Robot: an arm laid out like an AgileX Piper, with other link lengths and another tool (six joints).
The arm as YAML. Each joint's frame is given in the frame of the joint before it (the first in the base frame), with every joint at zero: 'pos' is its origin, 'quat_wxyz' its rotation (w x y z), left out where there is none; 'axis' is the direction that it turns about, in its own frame. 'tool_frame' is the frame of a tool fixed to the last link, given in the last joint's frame.
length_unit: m
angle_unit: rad
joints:
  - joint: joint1
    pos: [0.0, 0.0, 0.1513]
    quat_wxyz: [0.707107, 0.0, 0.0, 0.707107]
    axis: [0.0, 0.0, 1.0]
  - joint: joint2
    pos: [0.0, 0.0, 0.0]
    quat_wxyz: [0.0, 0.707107, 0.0, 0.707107]
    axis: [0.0, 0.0, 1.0]
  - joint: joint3
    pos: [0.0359, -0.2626, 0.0]
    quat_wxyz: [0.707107, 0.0, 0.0, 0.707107]
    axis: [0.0, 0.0, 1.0]
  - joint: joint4
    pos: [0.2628, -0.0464, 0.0]
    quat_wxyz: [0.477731, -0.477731, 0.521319, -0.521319]
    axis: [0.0, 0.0, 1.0]
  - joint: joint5
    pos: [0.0, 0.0, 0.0]
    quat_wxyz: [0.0, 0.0, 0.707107, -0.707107]
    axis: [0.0, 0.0, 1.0]
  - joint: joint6
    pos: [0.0, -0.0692, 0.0]
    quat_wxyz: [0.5, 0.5, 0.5, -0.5]
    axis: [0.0, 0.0, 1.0]
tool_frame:
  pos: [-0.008, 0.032, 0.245]
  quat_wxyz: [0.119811, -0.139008, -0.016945, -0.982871]
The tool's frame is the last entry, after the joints.
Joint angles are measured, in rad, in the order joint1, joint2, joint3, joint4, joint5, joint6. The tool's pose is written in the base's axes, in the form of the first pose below.
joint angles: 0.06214 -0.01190 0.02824 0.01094 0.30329 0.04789
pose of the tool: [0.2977, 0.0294, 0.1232, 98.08, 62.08, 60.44]
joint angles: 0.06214 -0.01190 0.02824 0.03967 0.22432 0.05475
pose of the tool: [0.3047, 0.0327, 0.1475, 96.81, 58.38, 65.27]
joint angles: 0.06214 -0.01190 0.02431 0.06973 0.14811 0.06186
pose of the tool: [0.3098, 0.0346, 0.1737, 95.46, 54.44, 70.05]
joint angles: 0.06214 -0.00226 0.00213 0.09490 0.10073 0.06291
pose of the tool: [0.3122, 0.0354, 0.1986, 94.28, 51.49, 73.50]
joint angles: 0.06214 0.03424 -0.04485 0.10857 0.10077 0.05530
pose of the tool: [0.3134, 0.0361, 0.2143, 94.11, 51.02, 74.22]
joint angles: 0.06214 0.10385 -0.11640 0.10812 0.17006 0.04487
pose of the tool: [0.3140, 0.0380, 0.2118, 96.21, 54.15, 71.19]
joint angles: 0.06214 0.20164 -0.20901 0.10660 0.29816 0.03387
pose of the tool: [0.3115, 0.0415, 0.1945, 100.63, 60.02, 65.24]
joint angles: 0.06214 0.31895 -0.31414 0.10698 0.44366 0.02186
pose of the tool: [0.3052, 0.0452, 0.1739, 105.65, 66.84, 57.91]
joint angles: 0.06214 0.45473 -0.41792 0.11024 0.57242 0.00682
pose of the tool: [0.2981, 0.0484, 0.1533, 110.41, 73.71, 50.01]
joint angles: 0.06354 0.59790 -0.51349 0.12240 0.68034 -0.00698
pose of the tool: [0.2908, 0.0535, 0.1335, 115.07, 80.22, 42.40]
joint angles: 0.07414 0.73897 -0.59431 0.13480 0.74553 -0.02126
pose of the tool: [0.2884, 0.0606, 0.1175, 118.24, 86.03, 36.20]
